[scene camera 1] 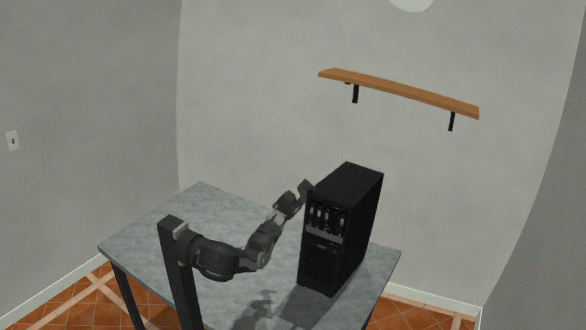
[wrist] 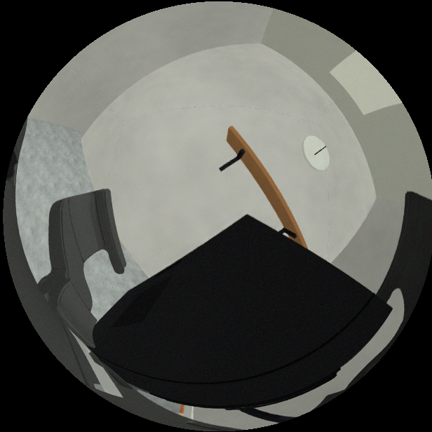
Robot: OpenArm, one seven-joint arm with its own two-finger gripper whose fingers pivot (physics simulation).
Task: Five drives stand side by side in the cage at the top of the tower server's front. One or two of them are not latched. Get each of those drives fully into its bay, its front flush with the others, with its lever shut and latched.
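The black tower server [scene camera 1: 362, 220] [wrist: 240, 300] stands upright on the table. The drives [scene camera 1: 326, 218] stand side by side in the cage at the top of its front. Several show pale labels; the area right of the third label is dark, and latch states are too small to tell. In the wrist view the drive faces are hidden, and a thin dark bar [wrist: 265, 414], apparently an open lever, sticks out past the server's front edge. My gripper [scene camera 1: 306, 190] [wrist: 232, 254] is open and empty, at the server's upper left front edge. Its fingers stand wide apart; contact cannot be told.
The grey table [scene camera 1: 200, 210] [wrist: 45, 200] carries the server. The arm's dark post [scene camera 1: 180, 275] stands at the table's near side. A wooden shelf [scene camera 1: 400, 90] [wrist: 265, 182] is on the wall above and behind the server. A round white disc [scene camera 1: 412, 4] [wrist: 316, 153] hangs higher on the wall.
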